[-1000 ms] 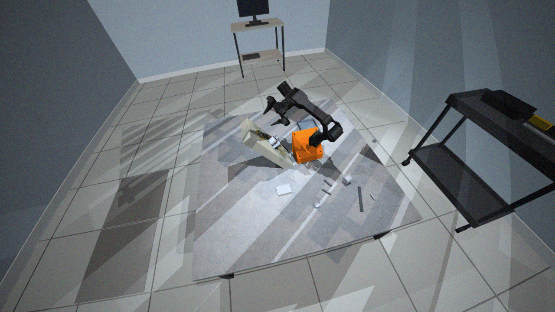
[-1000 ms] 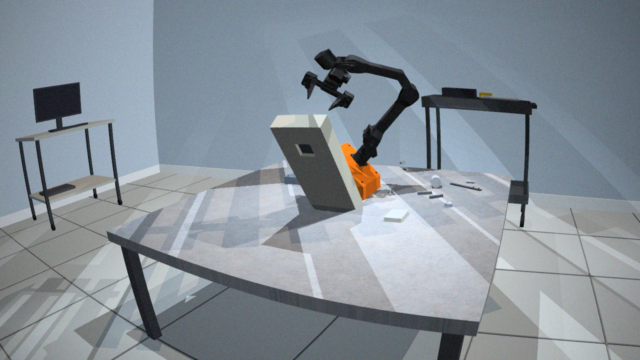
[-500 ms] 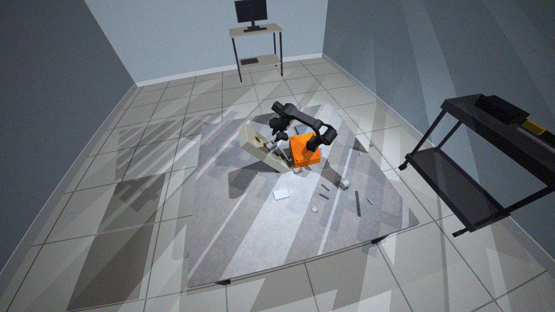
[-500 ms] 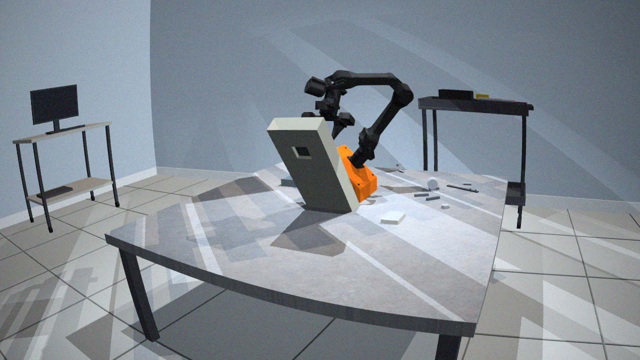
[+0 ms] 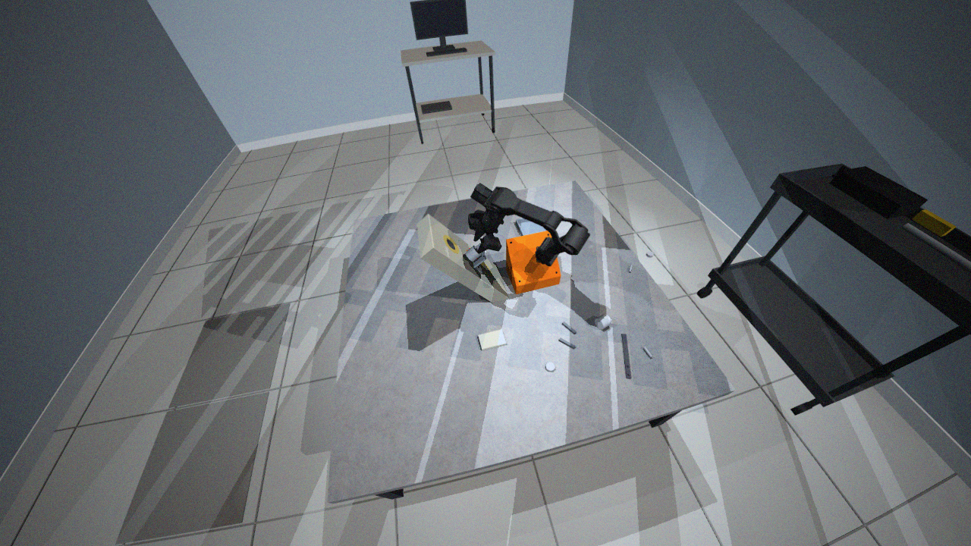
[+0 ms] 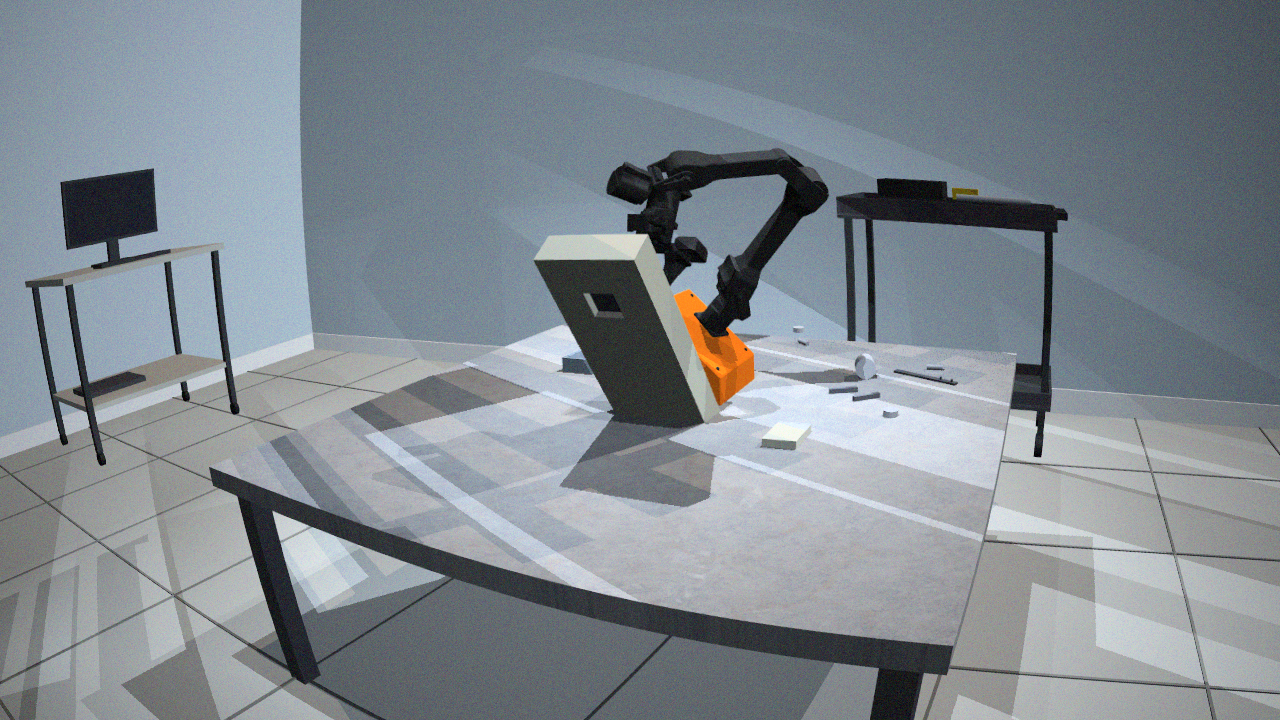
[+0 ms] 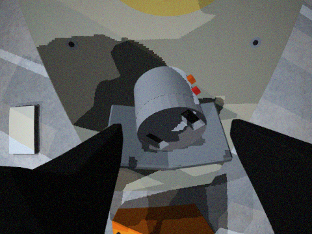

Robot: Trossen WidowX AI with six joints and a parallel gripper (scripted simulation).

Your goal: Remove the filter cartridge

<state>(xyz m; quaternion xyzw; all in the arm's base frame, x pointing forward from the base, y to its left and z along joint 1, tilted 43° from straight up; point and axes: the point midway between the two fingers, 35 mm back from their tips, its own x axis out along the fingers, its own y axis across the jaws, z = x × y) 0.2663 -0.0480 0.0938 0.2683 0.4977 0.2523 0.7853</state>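
Right now the grey round filter cartridge is 10 mm ahead of my gripper tip and 20 mm below it. The rest, counted from my gripper tip: beige service panel 60 mm ahead, 10 mm to the left, 40 mm below; beige block 20 mm behind, 260 mm to the left, 220 mm below; low grey tray 300 mm behind, 320 mm to the right, 220 mm below.
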